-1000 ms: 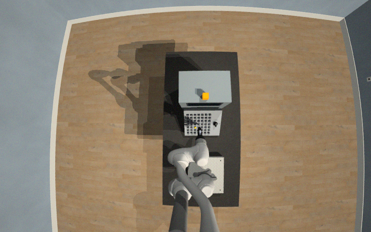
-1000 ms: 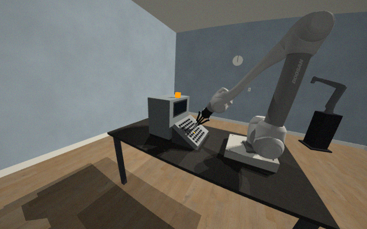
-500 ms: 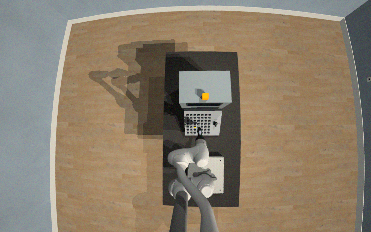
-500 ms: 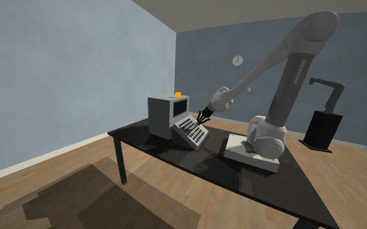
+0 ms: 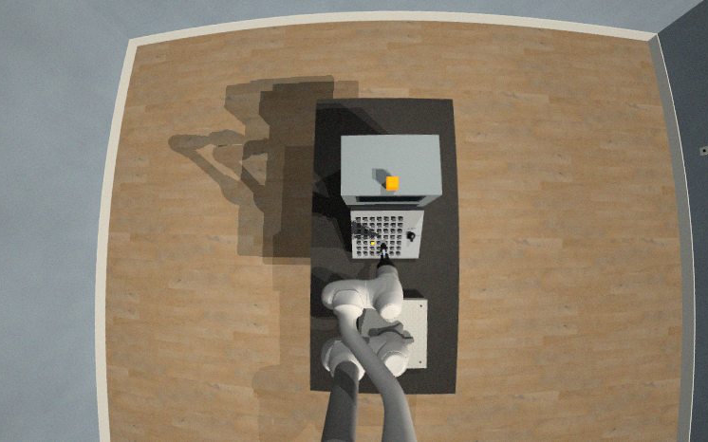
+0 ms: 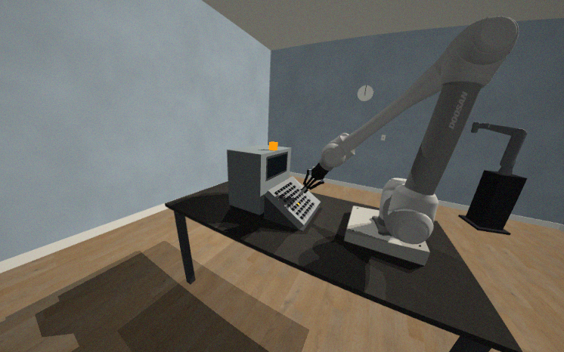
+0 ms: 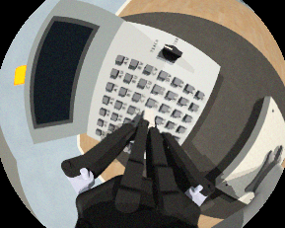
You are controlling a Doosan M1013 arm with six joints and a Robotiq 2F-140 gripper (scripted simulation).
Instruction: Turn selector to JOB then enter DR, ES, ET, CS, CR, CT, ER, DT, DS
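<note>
Right now the black selector knob is 150 mm to the right of my hand, 50 mm below it and 10 mm ahead of it. Also, from my hand: sloped keypad (100 mm below, 60 mm ahead, 40 mm to the right); then key (80 mm below, 50 mm to the left, 20 mm ahead).
</note>
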